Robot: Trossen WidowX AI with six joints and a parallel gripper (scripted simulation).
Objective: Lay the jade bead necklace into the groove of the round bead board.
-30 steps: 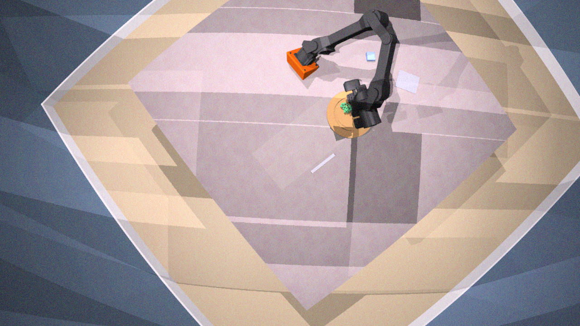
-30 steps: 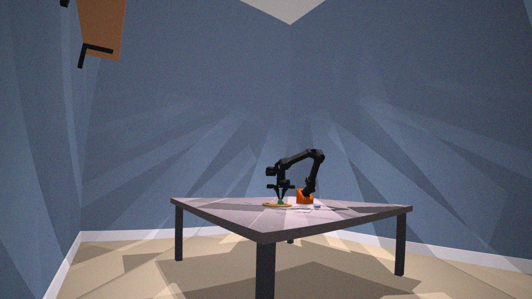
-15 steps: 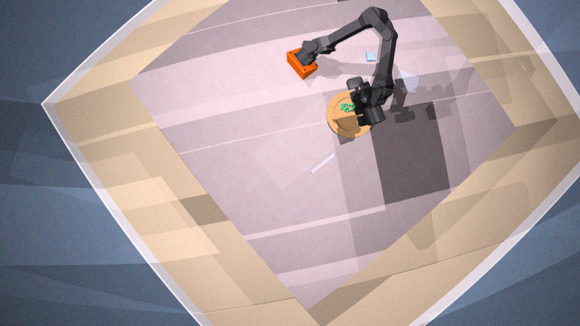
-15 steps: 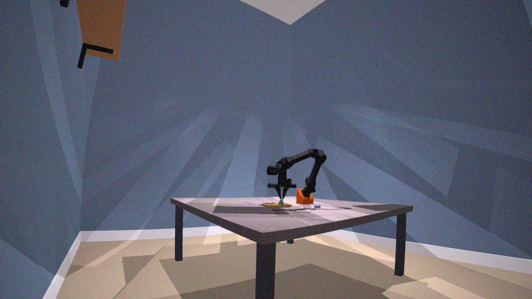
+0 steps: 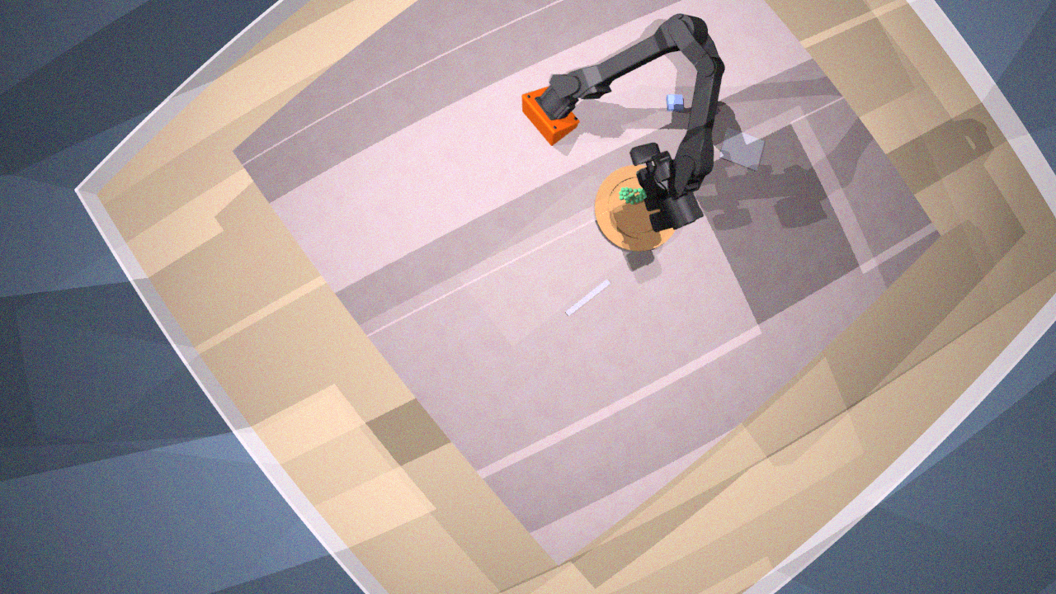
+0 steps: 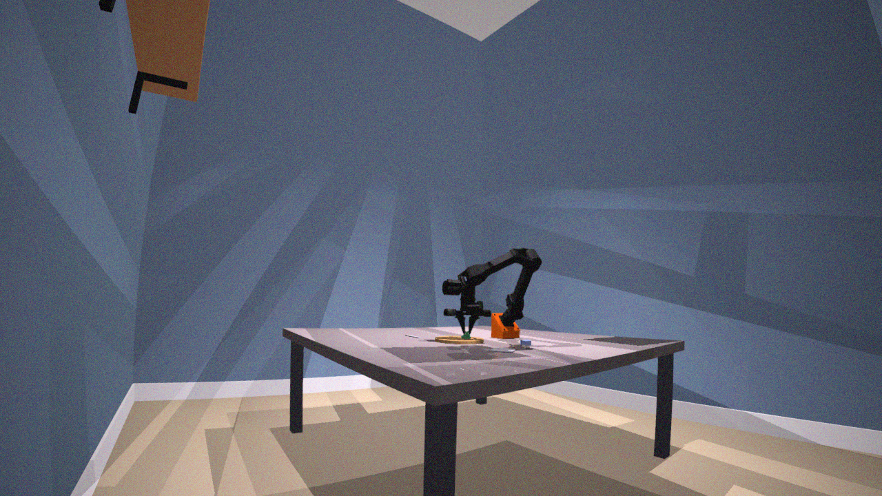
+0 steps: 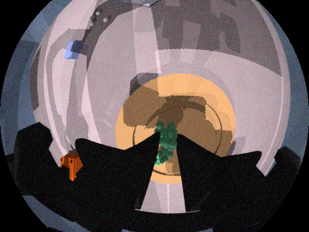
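Right now the round tan bead board is 3 cm to the right of my gripper tip, 2 cm below it and 1 cm ahead of it. From my gripper tip the other things lie so: white strip 24 cm to the right, 12 cm ahead, 3 cm below; then pale square sheet 27 cm to the left, 4 cm ahead, 3 cm below; then blue cube 19 cm to the left, 14 cm behind, 2 cm below.
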